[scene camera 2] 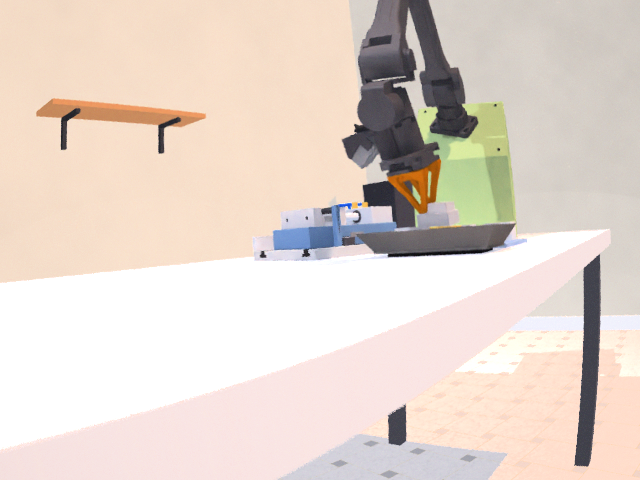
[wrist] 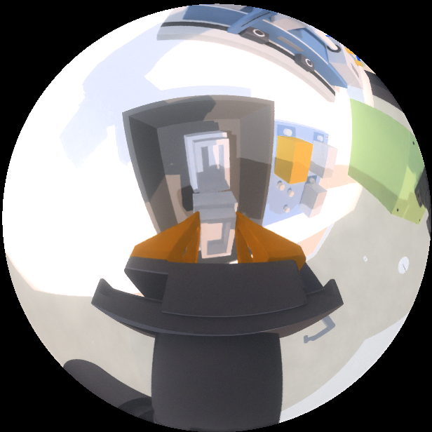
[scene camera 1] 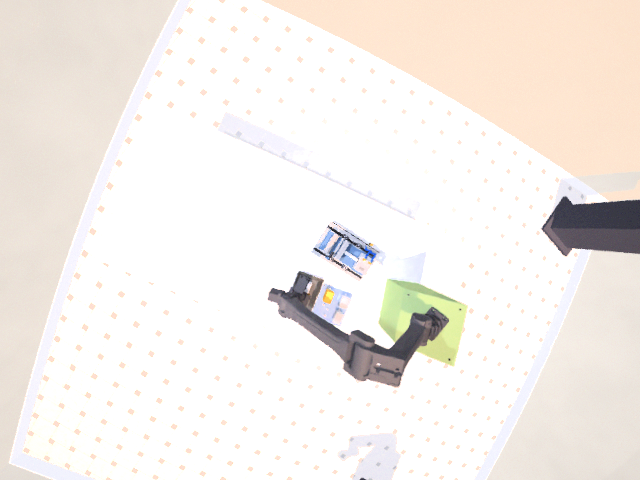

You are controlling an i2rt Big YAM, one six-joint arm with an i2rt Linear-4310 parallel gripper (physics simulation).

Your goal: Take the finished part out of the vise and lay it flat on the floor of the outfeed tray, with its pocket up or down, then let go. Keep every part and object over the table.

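Places are measured from the arm's base along level axes (x up, y back, z right), in metres.
Pixels of known places: gripper, fingertip midpoint: (scene camera 2: 427,209); arm's base, link origin: (scene camera 2: 454,126) (scene camera 1: 432,323).
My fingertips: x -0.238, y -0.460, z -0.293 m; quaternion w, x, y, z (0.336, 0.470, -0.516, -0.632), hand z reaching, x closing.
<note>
For each thing: its top centre in the pictures, then the offset to it from my fingertips.
- grey vise, top centre: (scene camera 2: 334,207) (scene camera 1: 349,253) dz +0.302, dx +0.025, dy +0.037 m
- blue plate, top centre: (scene camera 1: 331,305) dz +0.039, dx -0.066, dy +0.170 m
- orange block, top centre: (scene camera 1: 328,297) dz +0.068, dx -0.030, dy +0.116 m
My gripper (scene camera 2: 423,210) (wrist: 217,217) is shut on a pale grey part (wrist: 216,225), low over the outfeed tray (scene camera 1: 316,290) (scene camera 2: 434,241) (wrist: 255,145). The held part's open pocket faces the wrist camera. A second pale grey pocketed part (wrist: 209,162) is inside the tray beyond the held one, pocket side visible; its near end is hidden by the held part. I cannot tell whether they touch or whether the second lies fully flat. In scene camera 2, pale blocks (scene camera 2: 443,210) overlap by the fingertips. The blue and grey vise (scene camera 1: 347,251) (scene camera 2: 320,232) (wrist: 295,47) stands beside the tray; its jaws are partly out of the wrist view.
A blue plate (scene camera 1: 325,310) (wrist: 272,214) beside the tray bears an orange block (scene camera 1: 328,296) (wrist: 293,159) and grey blocks (wrist: 324,159). A tall green panel (scene camera 1: 449,338) (scene camera 2: 491,180) (wrist: 382,150) stands past the plate. A wall shelf (scene camera 2: 124,111) hangs far left.
</note>
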